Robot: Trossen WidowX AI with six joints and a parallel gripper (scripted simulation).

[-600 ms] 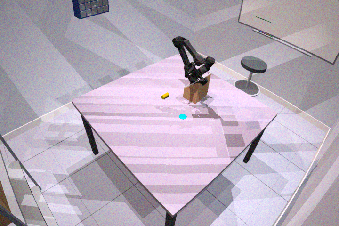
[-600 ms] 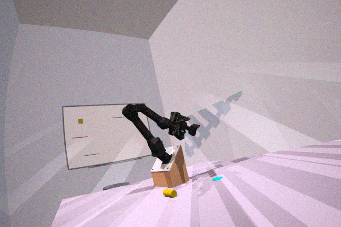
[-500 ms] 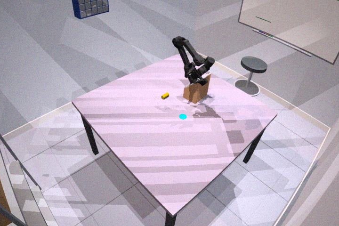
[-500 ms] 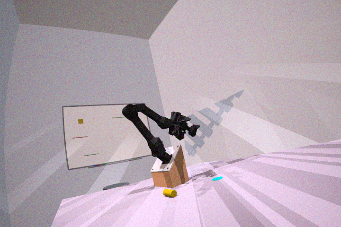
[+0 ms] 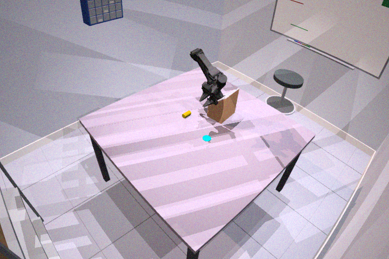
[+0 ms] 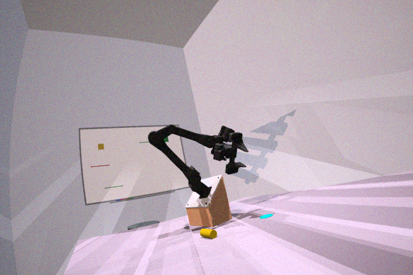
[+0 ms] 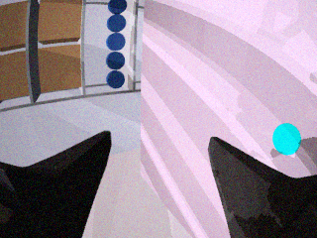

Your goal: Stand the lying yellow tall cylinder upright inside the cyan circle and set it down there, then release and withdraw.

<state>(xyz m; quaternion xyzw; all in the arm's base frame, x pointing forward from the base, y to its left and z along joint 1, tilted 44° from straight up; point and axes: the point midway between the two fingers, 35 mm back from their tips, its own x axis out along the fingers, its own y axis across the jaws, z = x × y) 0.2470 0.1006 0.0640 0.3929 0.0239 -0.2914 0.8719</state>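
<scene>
Right now my gripper tip is 11 cm past the yellow tall cylinder, 19 cm to the left of it and 25 cm above it. The rest, counted from my gripper tip: cyan circle: 1 cm behind, 6 cm to the left, 26 cm below.
</scene>
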